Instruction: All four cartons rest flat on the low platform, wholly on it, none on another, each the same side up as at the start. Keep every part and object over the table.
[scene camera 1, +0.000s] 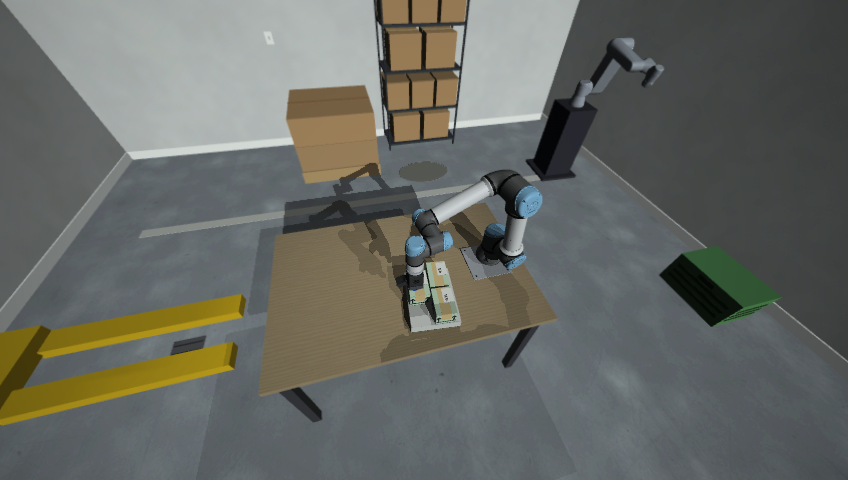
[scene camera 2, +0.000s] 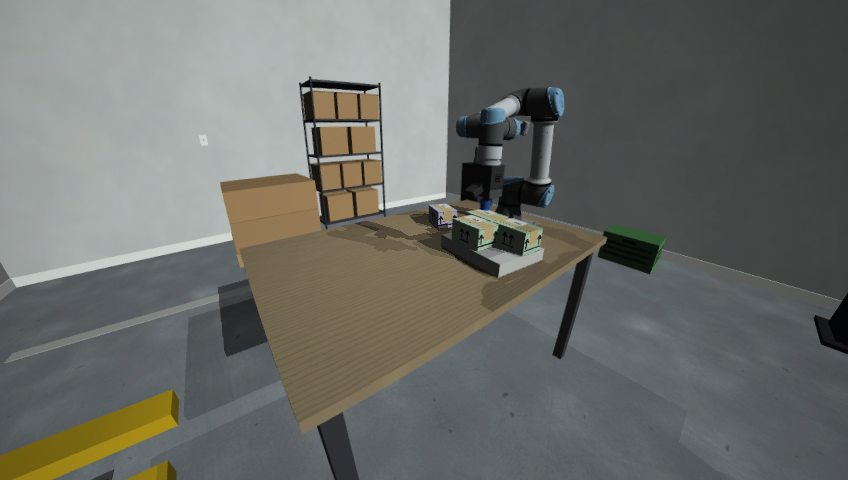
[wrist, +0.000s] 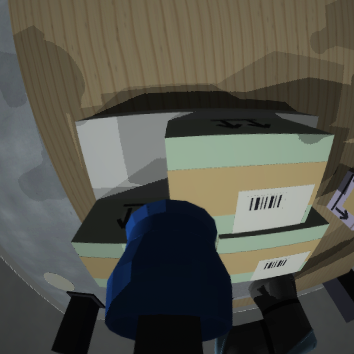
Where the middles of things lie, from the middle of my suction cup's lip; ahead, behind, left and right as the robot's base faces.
Right now my suction cup is 9 cm past the low grey platform (scene camera 2: 498, 261), 4 cm to the left of it and 19 cm above it.
